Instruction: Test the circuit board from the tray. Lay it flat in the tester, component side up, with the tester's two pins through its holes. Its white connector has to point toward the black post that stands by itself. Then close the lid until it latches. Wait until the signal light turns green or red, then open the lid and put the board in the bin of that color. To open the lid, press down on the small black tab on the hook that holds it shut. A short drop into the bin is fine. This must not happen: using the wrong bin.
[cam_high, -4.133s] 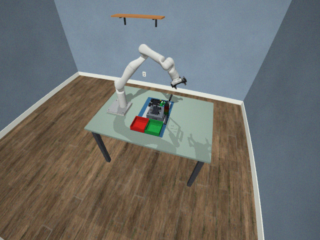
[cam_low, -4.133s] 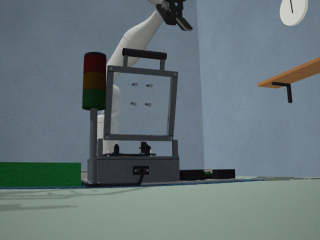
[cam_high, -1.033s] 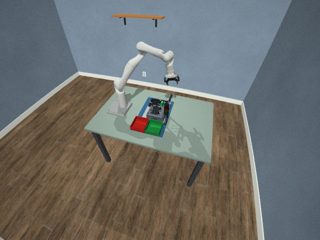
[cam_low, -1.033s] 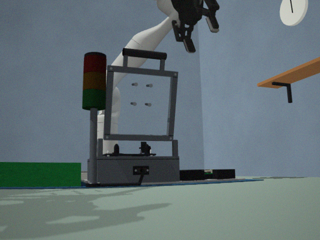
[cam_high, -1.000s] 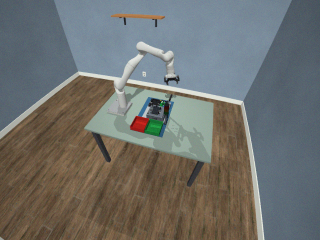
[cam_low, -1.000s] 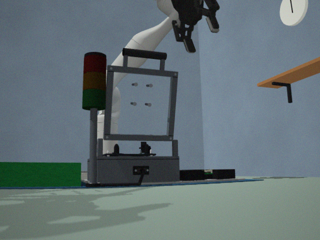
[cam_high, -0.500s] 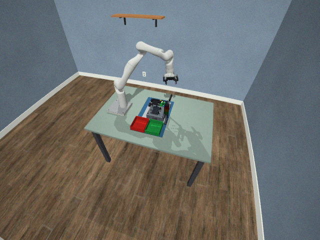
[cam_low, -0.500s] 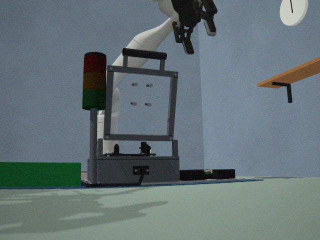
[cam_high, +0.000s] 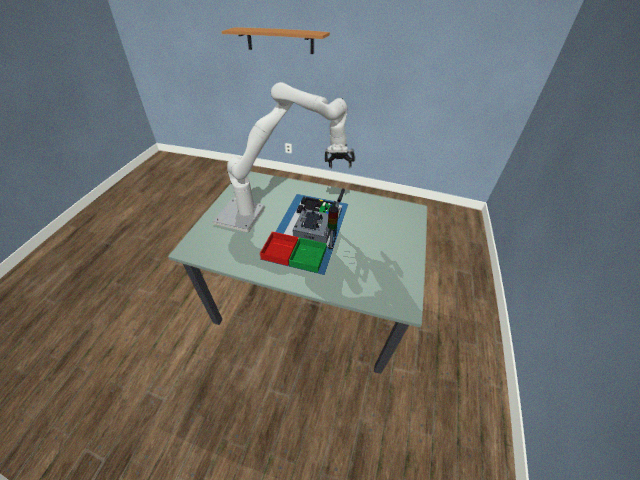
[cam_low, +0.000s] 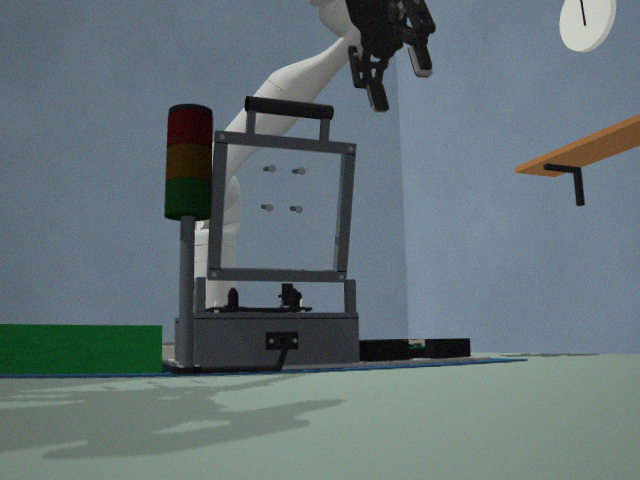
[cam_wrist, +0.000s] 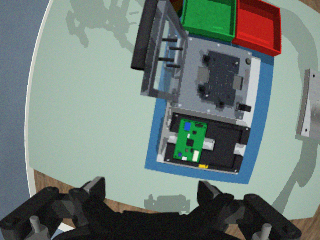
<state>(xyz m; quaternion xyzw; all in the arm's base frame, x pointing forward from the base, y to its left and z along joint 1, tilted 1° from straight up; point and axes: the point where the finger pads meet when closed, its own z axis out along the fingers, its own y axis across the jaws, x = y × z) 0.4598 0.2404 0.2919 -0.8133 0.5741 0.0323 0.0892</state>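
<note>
My gripper is now 7 cm past the green circuit board and 31 cm above it. Also, from my hand: red bin: 13 cm behind, 39 cm to the right, 31 cm below; then green bin: 1 cm ahead, 36 cm to the right, 31 cm below; then clear lid: 5 cm ahead, 15 cm to the right, 14 cm below.
</note>
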